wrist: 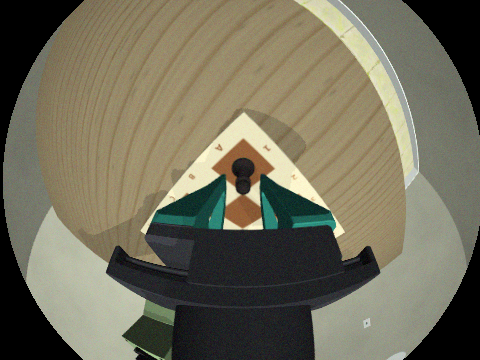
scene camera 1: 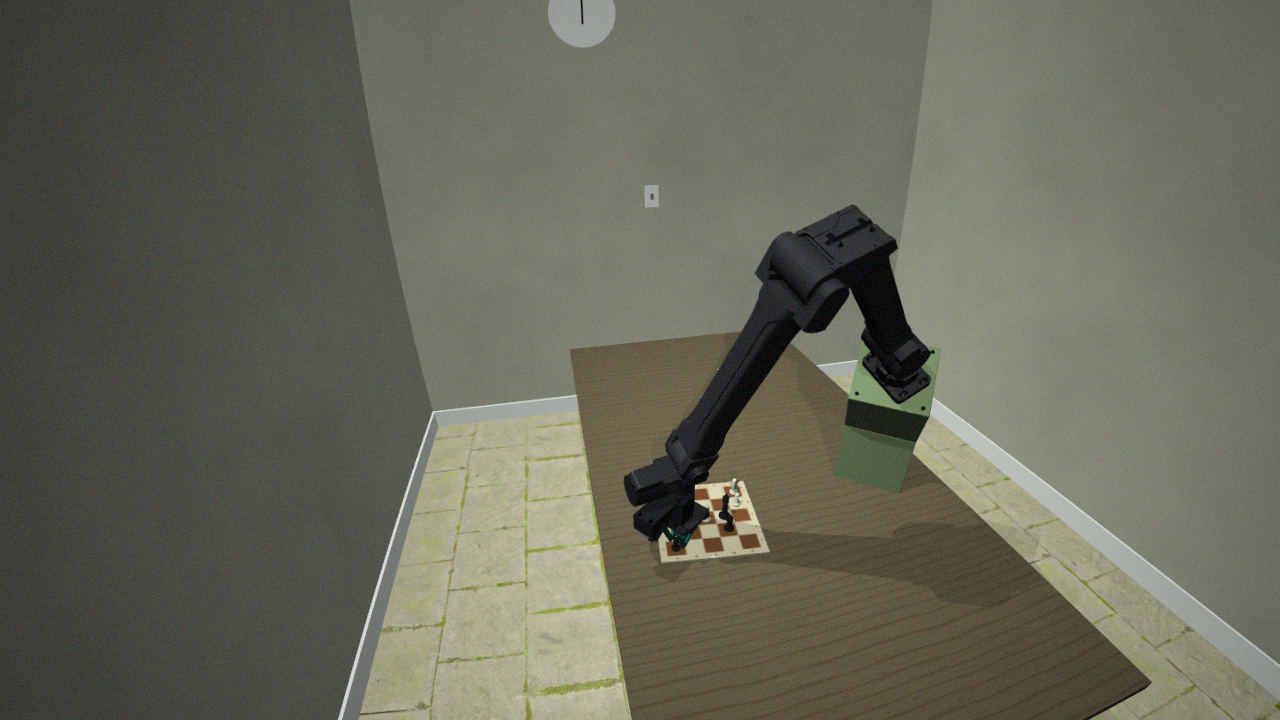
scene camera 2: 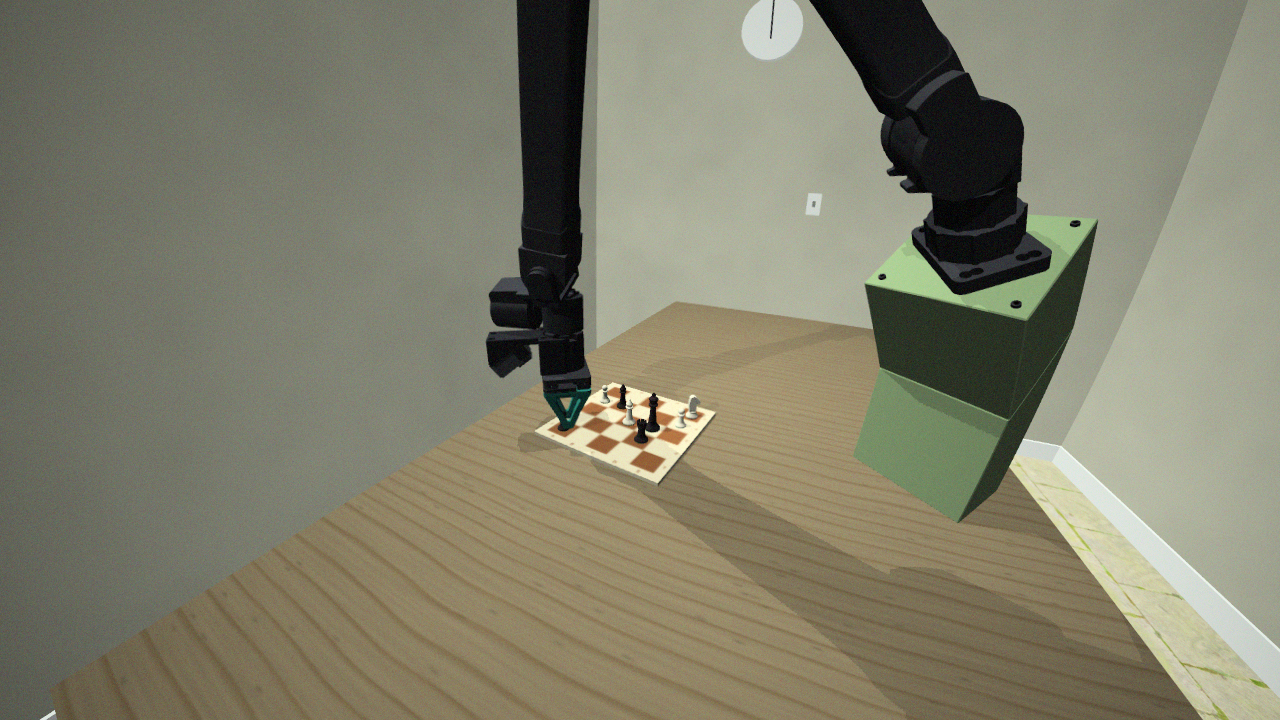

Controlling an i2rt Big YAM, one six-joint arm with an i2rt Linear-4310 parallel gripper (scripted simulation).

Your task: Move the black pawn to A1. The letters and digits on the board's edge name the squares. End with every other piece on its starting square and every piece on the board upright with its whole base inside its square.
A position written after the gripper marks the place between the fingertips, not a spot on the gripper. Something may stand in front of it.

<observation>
In view: the gripper (scene camera 2: 568,423) and a chessboard (scene camera 2: 599,434).
The chessboard is seen too in the wrist view (wrist: 243,138) and in scene camera 1 (scene camera 1: 709,541). The gripper shows as well in the wrist view (wrist: 243,180) and in scene camera 1 (scene camera 1: 678,543).
</observation>
